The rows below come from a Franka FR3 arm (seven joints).
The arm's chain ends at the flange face. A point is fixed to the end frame.
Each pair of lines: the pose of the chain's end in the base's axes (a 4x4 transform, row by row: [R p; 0 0 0 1], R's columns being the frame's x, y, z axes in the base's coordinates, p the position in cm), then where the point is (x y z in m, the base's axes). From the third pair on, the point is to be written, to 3 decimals.
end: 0.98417 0.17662 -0.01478 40.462; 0.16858 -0.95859 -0.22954 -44.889; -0.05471 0.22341 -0.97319 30.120; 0 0 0 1
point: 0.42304 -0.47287 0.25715
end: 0.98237 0.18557 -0.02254 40.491; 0.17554 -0.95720 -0.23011 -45.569; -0.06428 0.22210 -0.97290 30.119; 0 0 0 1
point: 0.42308 -0.47956 0.25698
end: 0.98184 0.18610 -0.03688 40.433; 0.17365 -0.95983 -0.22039 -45.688; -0.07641 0.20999 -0.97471 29.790; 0 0 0 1
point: 0.422 -0.480 0.253
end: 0.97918 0.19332 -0.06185 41.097; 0.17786 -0.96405 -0.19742 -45.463; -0.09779 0.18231 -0.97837 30.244; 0 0 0 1
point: 0.427 -0.477 0.257
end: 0.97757 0.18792 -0.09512 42.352; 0.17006 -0.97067 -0.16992 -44.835; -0.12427 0.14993 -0.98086 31.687; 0 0 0 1
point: 0.438 -0.470 0.270
